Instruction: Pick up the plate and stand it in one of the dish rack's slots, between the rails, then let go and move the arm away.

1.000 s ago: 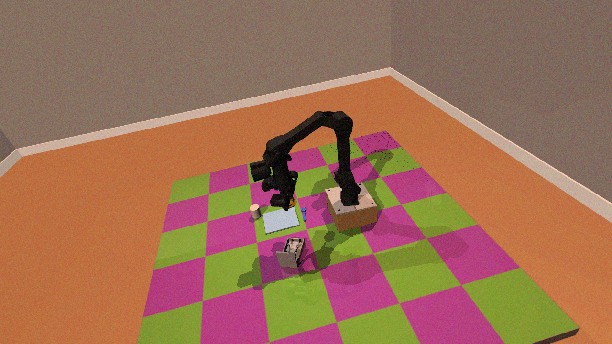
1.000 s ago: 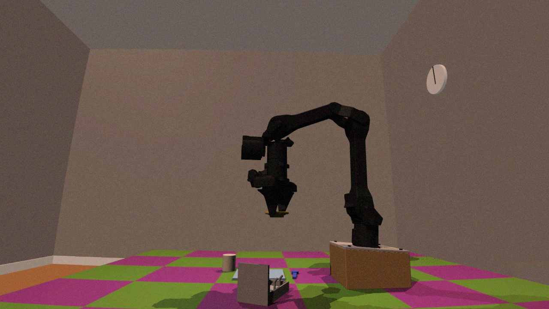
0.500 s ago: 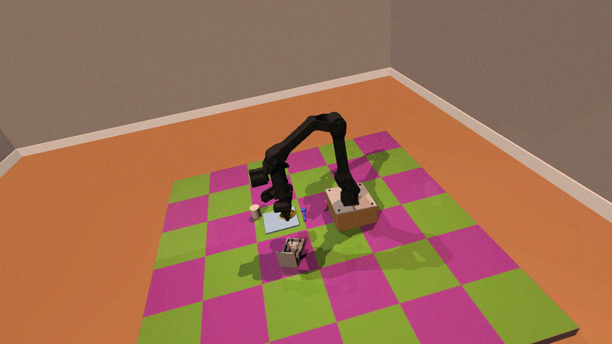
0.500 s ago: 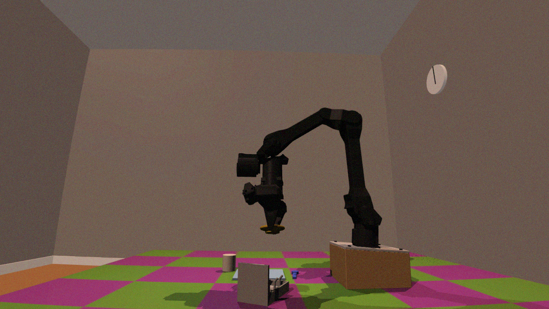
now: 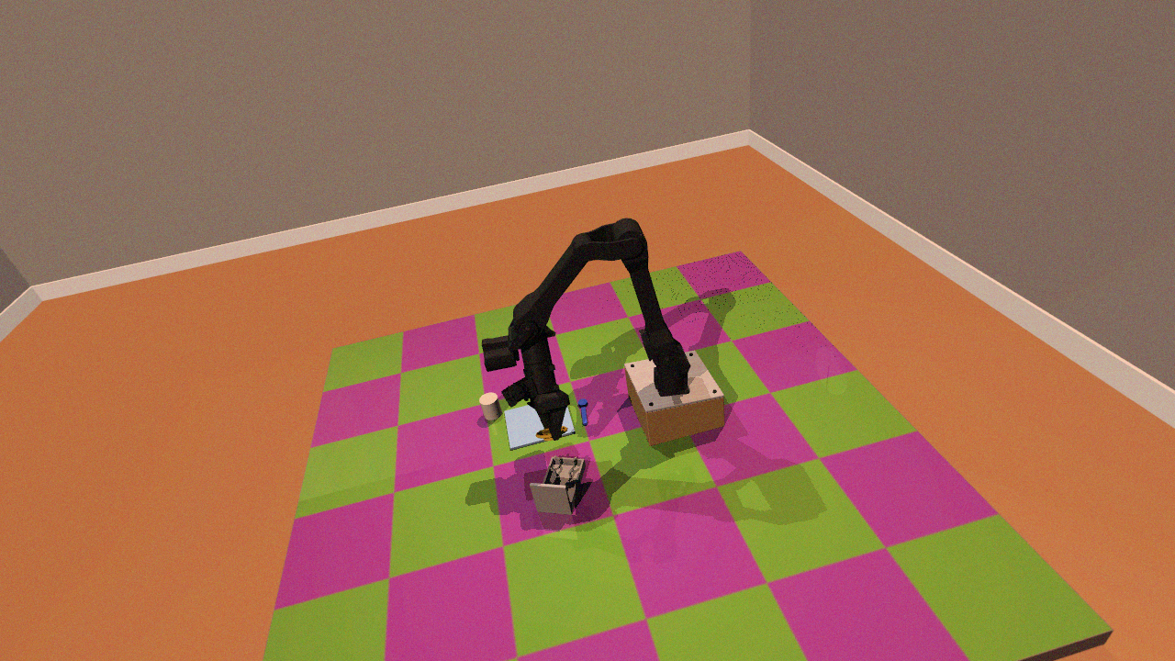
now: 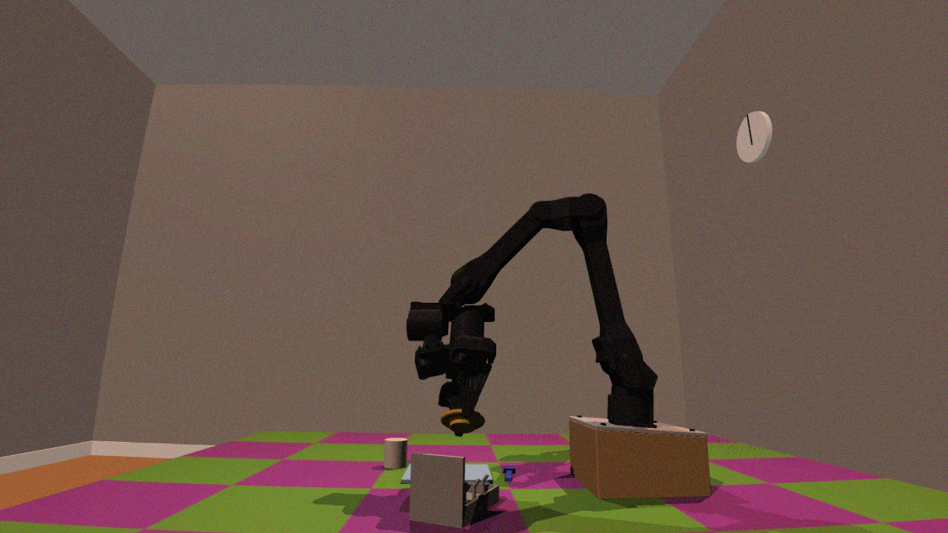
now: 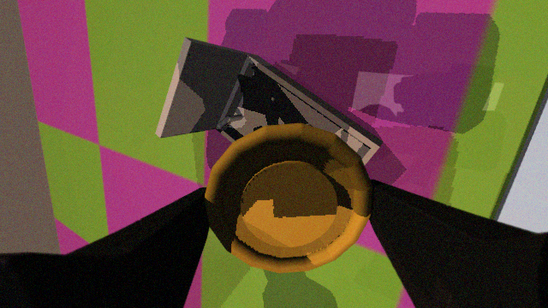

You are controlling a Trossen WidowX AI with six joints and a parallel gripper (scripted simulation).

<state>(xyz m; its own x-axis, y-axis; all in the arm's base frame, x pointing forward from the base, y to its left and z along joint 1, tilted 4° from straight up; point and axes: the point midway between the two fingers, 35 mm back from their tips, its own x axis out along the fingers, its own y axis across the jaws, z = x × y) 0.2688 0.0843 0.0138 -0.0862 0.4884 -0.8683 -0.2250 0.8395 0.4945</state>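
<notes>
My gripper tip is now 50 mm to the right of the grey dish rack and 80 mm above it. The rest, counted from my gripper tip: yellow plate (10 mm above); blue spoon (60 mm behind, 180 mm to the right, 100 mm below); light blue mat (40 mm ahead, 160 mm to the right, 100 mm below).
</notes>
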